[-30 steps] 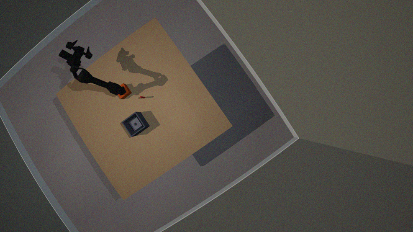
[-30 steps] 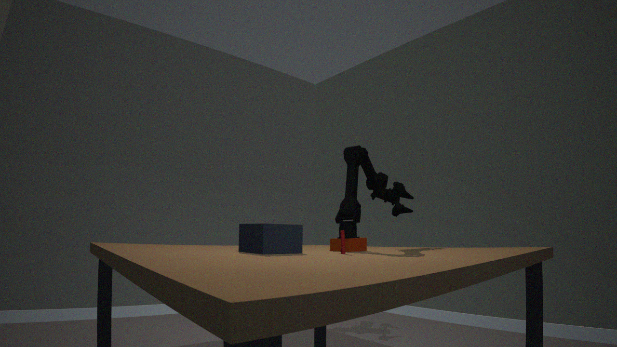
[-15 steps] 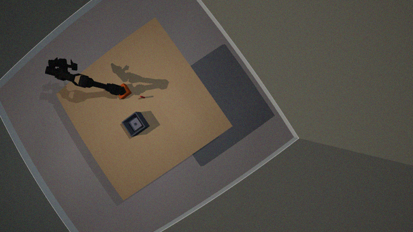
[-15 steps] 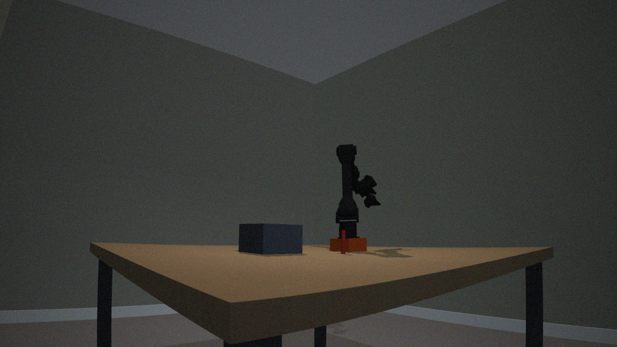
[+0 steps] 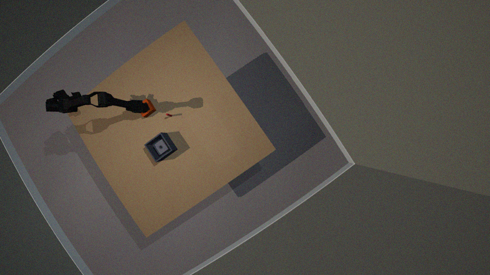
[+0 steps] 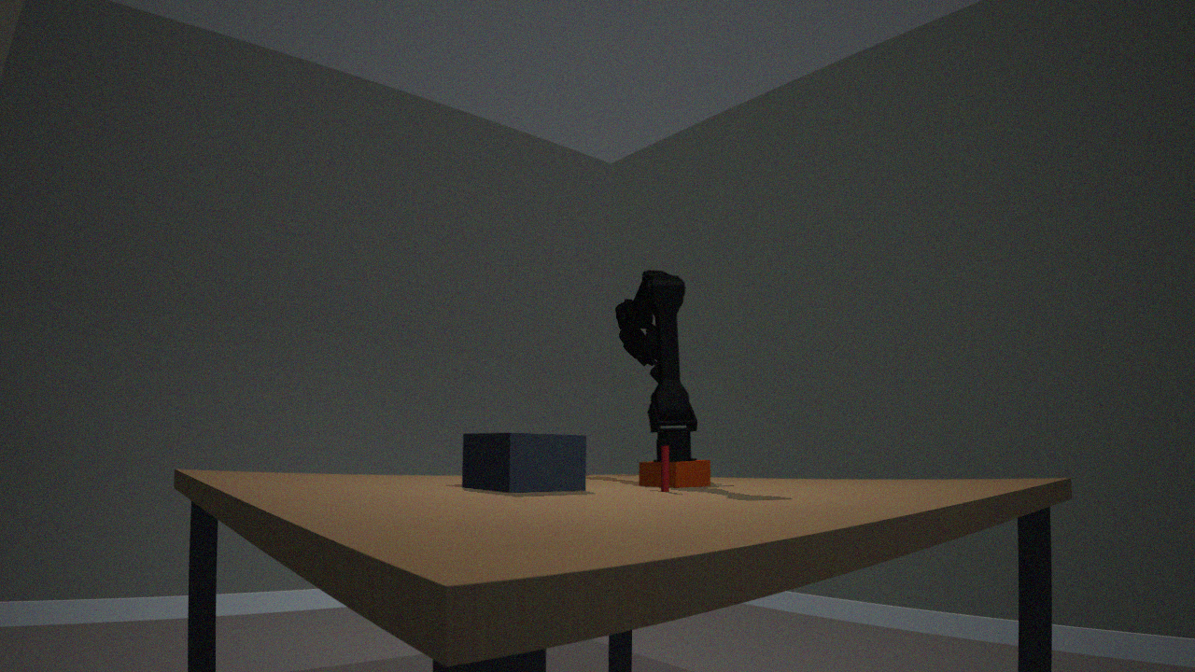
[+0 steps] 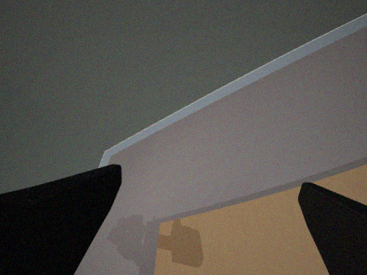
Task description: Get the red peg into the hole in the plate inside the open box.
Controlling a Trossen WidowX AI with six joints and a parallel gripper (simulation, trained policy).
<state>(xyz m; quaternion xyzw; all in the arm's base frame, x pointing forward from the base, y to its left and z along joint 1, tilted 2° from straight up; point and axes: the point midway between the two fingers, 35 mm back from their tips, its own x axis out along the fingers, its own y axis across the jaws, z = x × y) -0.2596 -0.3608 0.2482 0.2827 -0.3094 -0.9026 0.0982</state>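
Now: gripper tip 43 cm short of the red peg, 52 cm to the right of it and 25 cm above it. The rest, counted from my gripper tip: dark blue box (61 cm ahead, 35 cm to the left, 26 cm below); then light grey plate (61 cm ahead, 35 cm to the left, 24 cm below).
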